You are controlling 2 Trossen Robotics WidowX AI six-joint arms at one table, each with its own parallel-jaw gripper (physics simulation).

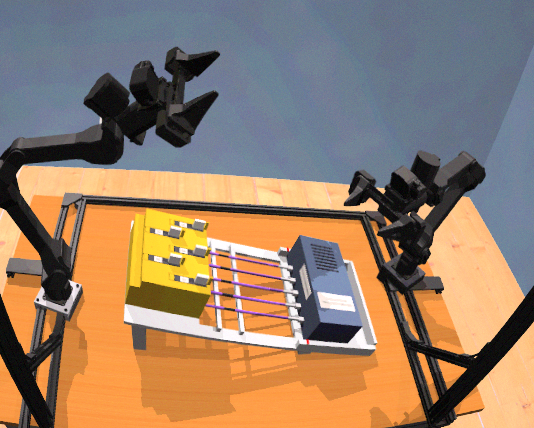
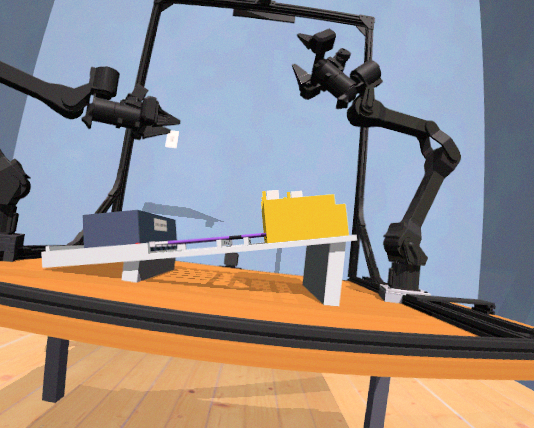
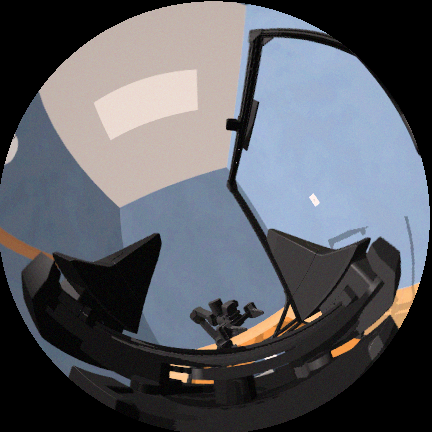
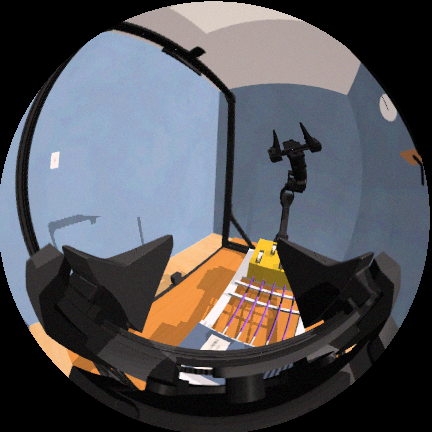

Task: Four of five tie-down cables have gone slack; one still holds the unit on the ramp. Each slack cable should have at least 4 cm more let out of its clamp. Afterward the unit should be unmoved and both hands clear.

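The blue unit [image 1: 315,280] [image 2: 112,229] rests at the low end of the white ramp [image 1: 270,343] [image 2: 100,256]. Several purple cables [image 1: 265,287] [image 2: 210,238] run from it to the yellow clamp block [image 1: 170,295] [image 2: 305,220] [image 4: 267,273] at the high end. Small grey-white clamp levers [image 1: 201,251] lie in two staggered rows on the block. Cable slack cannot be told. My left gripper [image 1: 217,73] [image 2: 297,51] [image 3: 214,236] is open and empty, high above the block. My right gripper [image 1: 363,218] [image 2: 174,126] [image 4: 226,242] is open and empty, above the ramp's low end, touching nothing.
A black frame [image 1: 225,207] [image 2: 260,328] borders the orange table [image 1: 200,400], with upright posts and an overhead bar [image 2: 215,7]. White crossbars [image 1: 236,295] span the ramp beneath the cables. The ramp's supports [image 2: 334,275] stand on the table.
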